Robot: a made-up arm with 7 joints.
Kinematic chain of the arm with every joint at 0, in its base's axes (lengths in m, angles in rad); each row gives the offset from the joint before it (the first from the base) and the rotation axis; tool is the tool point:
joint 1: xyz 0 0 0.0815 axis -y
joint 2: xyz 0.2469 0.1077 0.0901 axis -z
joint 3: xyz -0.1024 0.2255 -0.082 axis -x
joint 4: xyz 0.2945 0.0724 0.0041 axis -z
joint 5: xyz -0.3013 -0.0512 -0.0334 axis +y
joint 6: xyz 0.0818 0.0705 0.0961 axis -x
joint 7: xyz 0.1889 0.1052 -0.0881 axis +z
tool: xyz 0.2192 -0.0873 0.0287
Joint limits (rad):
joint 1: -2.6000..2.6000
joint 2: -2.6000..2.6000
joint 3: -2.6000..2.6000
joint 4: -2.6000..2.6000
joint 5: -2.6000..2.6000
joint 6: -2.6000..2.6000
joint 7: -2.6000..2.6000
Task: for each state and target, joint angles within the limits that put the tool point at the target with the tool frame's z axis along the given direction. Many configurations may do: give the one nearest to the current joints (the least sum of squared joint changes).
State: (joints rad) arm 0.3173 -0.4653 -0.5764 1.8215 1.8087 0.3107 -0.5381
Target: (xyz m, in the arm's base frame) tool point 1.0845 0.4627 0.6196 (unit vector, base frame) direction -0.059 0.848 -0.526
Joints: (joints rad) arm 0.0563 0.3589 -1.3561 2.3843 2.6000 -0.0091 -0.1993
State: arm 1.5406 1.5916 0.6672 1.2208 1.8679 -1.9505 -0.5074
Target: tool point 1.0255 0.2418 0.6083 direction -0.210 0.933 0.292
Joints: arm 0.9940 1.0019 0.2716 1.5940 2.3603 -2.3272 -0.2713
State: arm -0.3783 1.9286 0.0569 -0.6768 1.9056 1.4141 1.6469
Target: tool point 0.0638 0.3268 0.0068 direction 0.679 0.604 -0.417
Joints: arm -0.3506 1.7753 0.2606 -0.8122 1.9010 1.6090 2.1459
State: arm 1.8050 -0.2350 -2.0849 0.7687 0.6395 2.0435 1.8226
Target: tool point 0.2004 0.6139 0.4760 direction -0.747 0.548 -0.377
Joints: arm 1.4259 0.0937 -1.8734 -0.0214 0.6507 2.6000 1.7985
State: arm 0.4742 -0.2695 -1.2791 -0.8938 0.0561 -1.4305 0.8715
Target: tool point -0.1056 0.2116 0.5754 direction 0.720 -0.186 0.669
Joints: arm 0.9600 -0.2261 -1.1902 -1.2087 0.0006 -1.2748 0.9401
